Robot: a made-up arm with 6 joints. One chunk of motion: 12 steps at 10 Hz.
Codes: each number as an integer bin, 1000 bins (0 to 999) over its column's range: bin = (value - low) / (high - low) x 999, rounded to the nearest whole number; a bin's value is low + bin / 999 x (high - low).
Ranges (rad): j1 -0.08..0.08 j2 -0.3..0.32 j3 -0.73..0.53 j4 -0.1..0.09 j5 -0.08..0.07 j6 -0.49..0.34
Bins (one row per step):
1: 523 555 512 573 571 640
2: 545 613 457 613 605 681
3: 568 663 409 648 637 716
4: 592 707 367 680 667 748
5: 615 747 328 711 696 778
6: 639 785 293 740 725 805
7: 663 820 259 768 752 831
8: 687 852 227 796 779 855
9: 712 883 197 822 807 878
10: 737 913 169 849 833 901
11: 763 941 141 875 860 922
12: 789 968 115 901 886 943
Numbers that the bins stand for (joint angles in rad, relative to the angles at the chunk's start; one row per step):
1: 0.0038 0.0444 -0.0842 0.0090 0.0057 0.0417
2: 0.0073 0.0804 -0.1536 0.0166 0.0108 0.0758
3: 0.0110 0.1115 -0.2141 0.0232 0.0156 0.1049
4: 0.0148 0.1388 -0.2671 0.0293 0.0202 0.1315
5: 0.0185 0.1636 -0.3163 0.0352 0.0245 0.1564
6: 0.0223 0.1872 -0.3605 0.0407 0.0289 0.1788
7: 0.0262 0.2089 -0.4033 0.0461 0.0329 0.2004
8: 0.0300 0.2288 -0.4437 0.0514 0.0370 0.2204
9: 0.0340 0.2480 -0.4815 0.0563 0.0412 0.2395
10: 0.0380 0.2666 -0.5168 0.0615 0.0451 0.2586
11: 0.0422 0.2840 -0.5522 0.0664 0.0491 0.2760
12: 0.0464 0.3008 -0.5850 0.0714 0.0530 0.2935

